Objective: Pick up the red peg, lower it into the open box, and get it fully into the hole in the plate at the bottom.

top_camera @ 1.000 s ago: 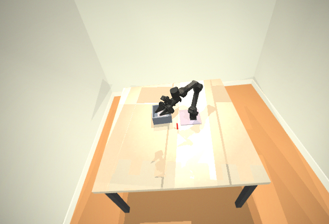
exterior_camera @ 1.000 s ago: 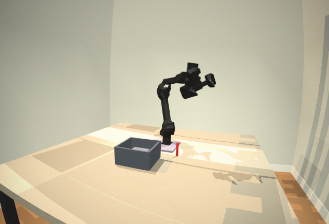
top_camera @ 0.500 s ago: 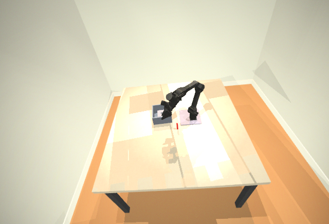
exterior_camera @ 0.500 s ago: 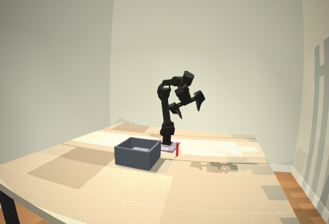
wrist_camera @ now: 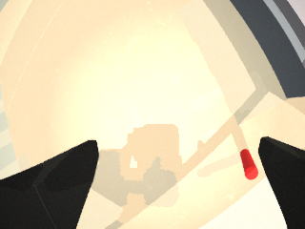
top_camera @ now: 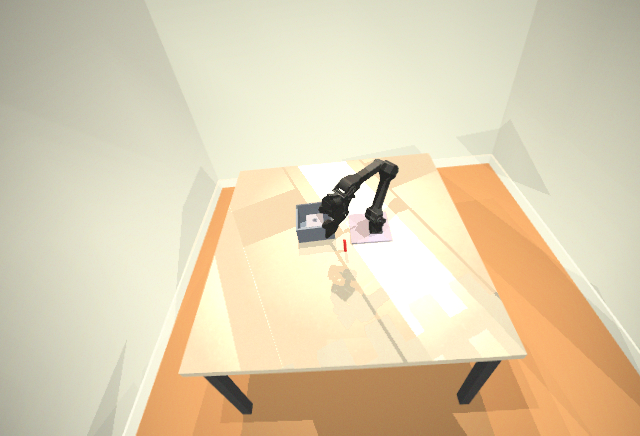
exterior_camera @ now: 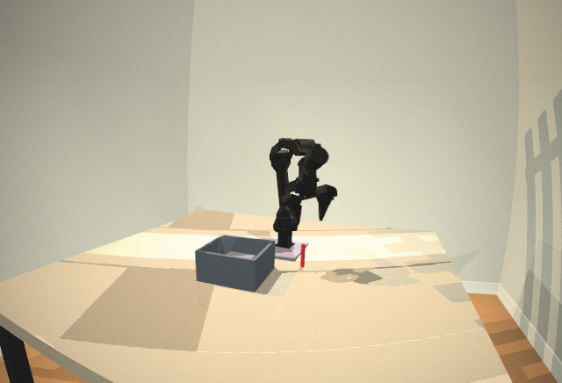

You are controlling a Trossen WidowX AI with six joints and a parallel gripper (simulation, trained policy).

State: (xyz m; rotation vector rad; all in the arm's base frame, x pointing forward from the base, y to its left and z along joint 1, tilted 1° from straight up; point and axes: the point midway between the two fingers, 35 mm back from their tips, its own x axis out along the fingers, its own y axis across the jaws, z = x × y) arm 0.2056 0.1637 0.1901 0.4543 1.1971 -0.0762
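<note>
Now: the red peg 130 mm below my gripper tip, 60 mm behind it and 40 mm to the right of it. Round my gripper tip: grey box 200 mm to the right, 150 mm below, 100 mm ahead.
</note>
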